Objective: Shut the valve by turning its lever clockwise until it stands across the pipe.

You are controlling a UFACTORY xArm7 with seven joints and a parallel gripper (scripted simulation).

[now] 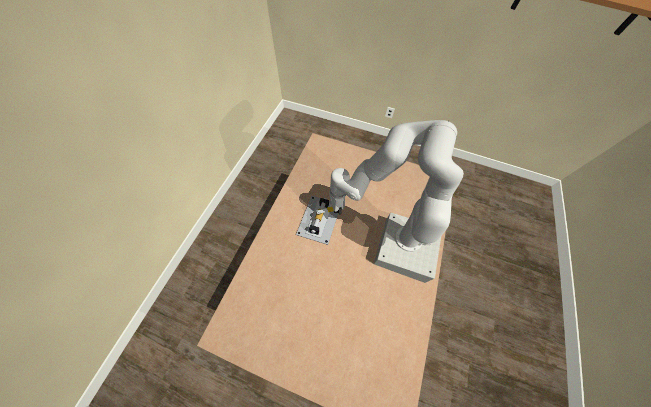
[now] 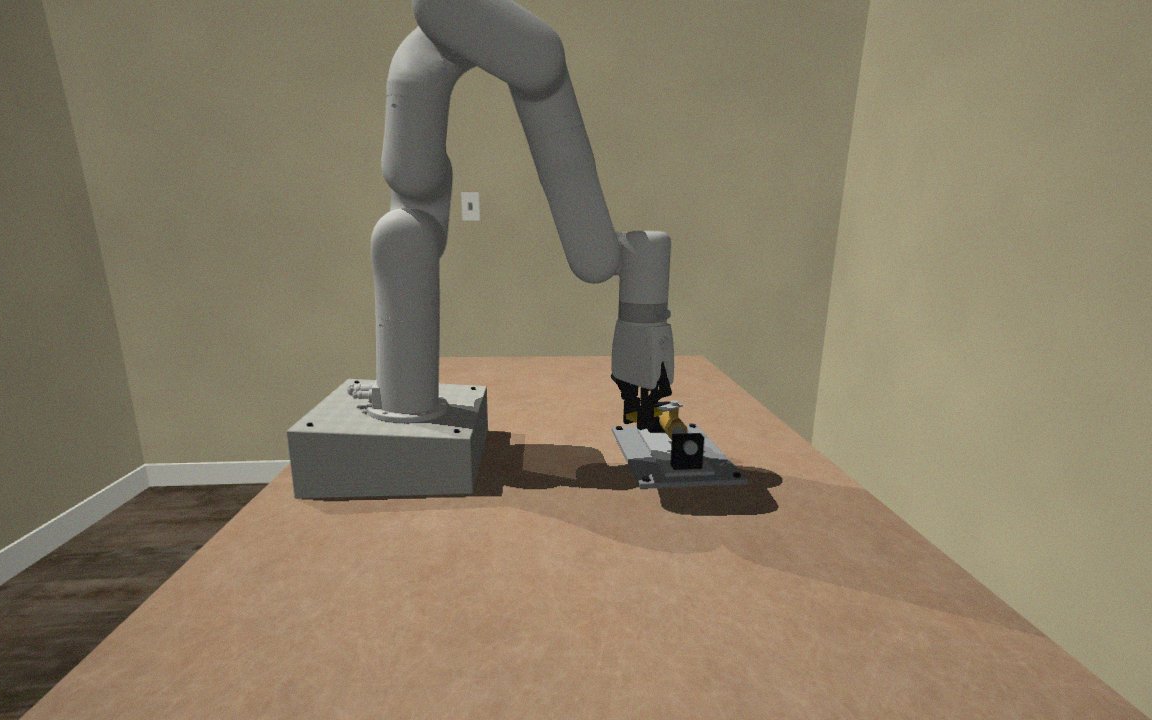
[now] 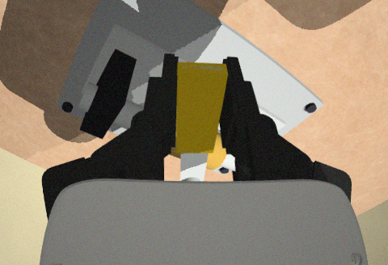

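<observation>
My gripper is now 4 cm short of the yellow lever and 2 cm to the right of it. Round my hand: grey baseplate 9 cm below, 8 cm ahead, 4 cm to the left.
</observation>
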